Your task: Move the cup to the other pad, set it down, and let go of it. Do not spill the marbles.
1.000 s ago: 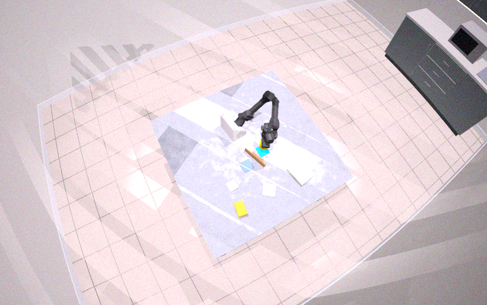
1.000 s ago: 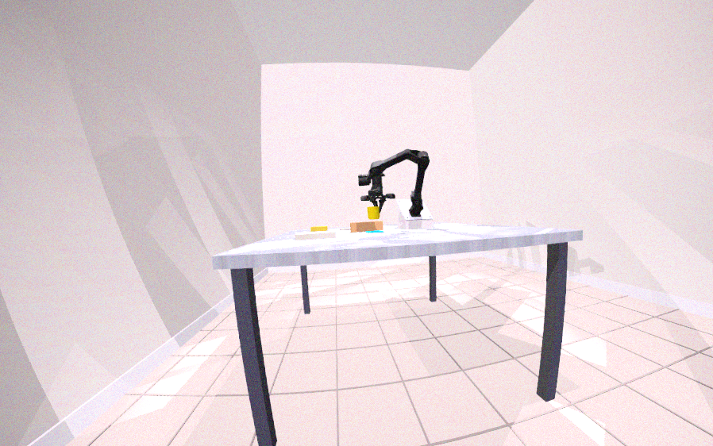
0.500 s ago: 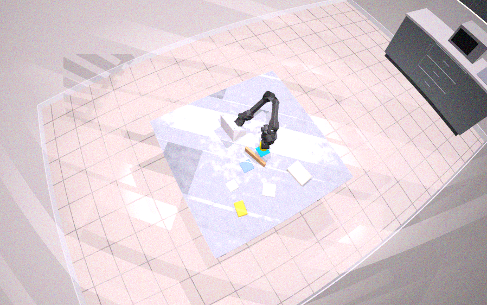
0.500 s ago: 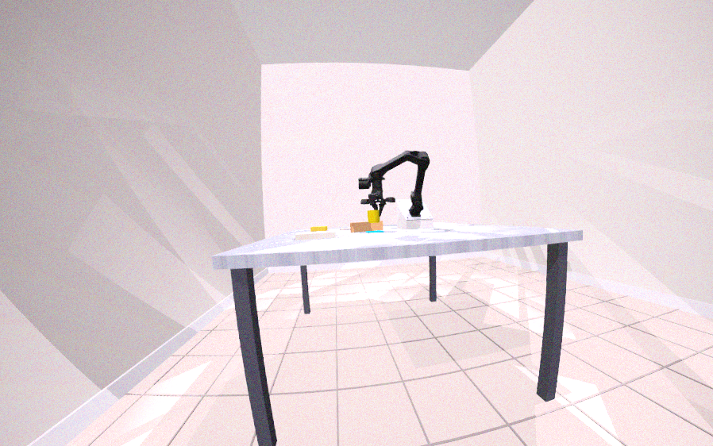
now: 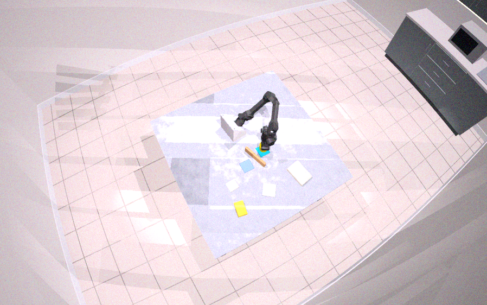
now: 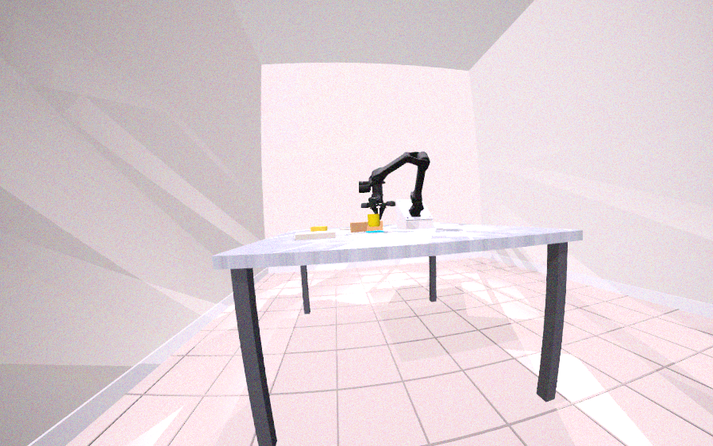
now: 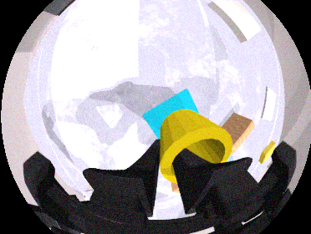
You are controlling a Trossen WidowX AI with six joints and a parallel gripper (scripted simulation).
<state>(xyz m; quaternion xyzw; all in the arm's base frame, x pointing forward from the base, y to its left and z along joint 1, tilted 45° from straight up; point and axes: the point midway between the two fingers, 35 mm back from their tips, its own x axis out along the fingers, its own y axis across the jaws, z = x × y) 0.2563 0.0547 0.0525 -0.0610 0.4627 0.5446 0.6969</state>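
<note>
Right now my gripper tip is 2 cm short of the cyan pad, 2 cm to the left of it and 7 cm above it. Round my gripper tip: pale blue pad 6 cm ahead, 20 cm to the right, 7 cm below; then yellow cup 2 cm ahead, 2 cm to the right; then wooden bar 4 cm ahead, 11 cm to the right, 5 cm below.
</note>
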